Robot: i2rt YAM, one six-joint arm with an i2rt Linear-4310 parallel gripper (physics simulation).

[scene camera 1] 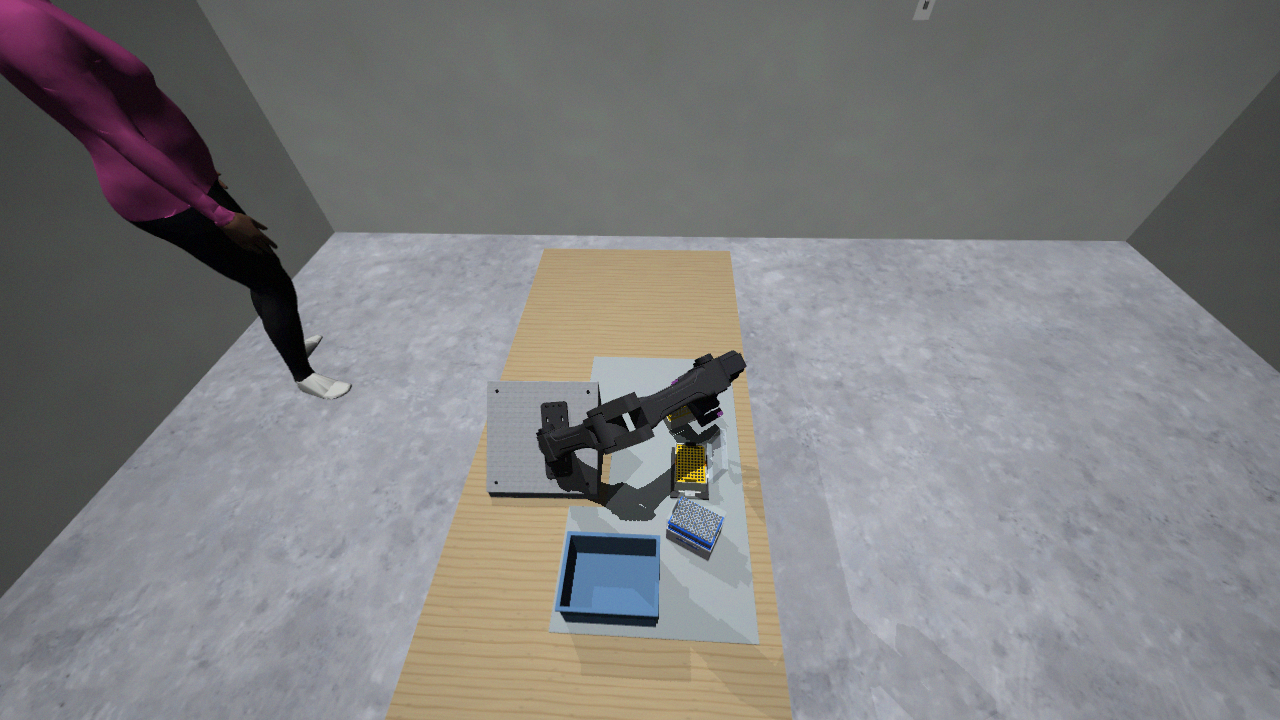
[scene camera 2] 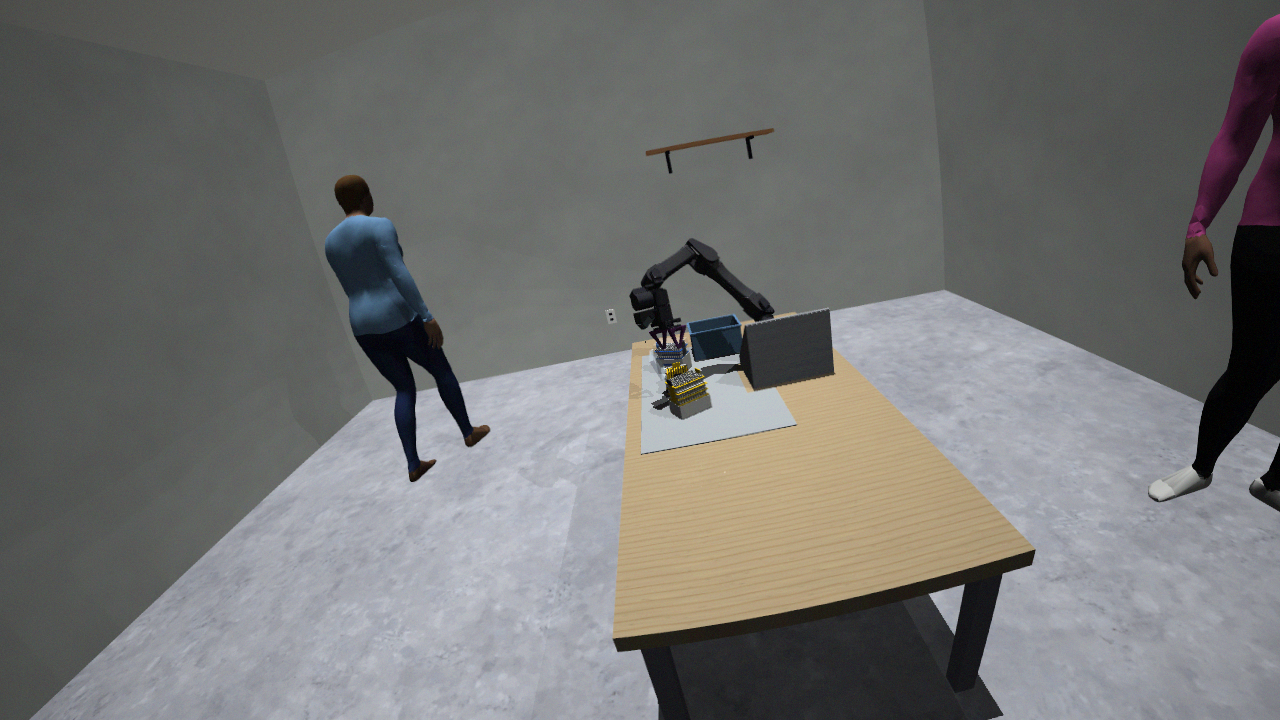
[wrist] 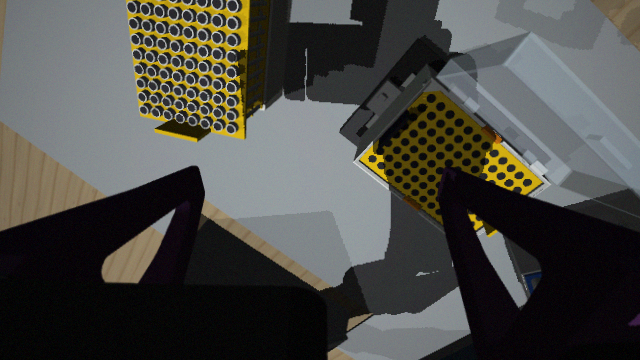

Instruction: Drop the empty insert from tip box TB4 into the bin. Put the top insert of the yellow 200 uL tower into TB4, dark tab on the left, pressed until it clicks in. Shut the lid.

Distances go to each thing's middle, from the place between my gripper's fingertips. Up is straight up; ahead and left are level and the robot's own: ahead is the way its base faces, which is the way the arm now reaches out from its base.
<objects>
Right now my hand is 1 cm past the yellow insert (scene camera 1: 690, 467), 9 cm to the left of it and 12 cm above it. Also, from my hand: clear lid (scene camera 1: 717, 461) (5 cm ahead, 10 cm to the right, 8 cm below); blue bin (scene camera 1: 606, 578) (23 cm behind, 38 cm to the right, 13 cm below).
</objects>
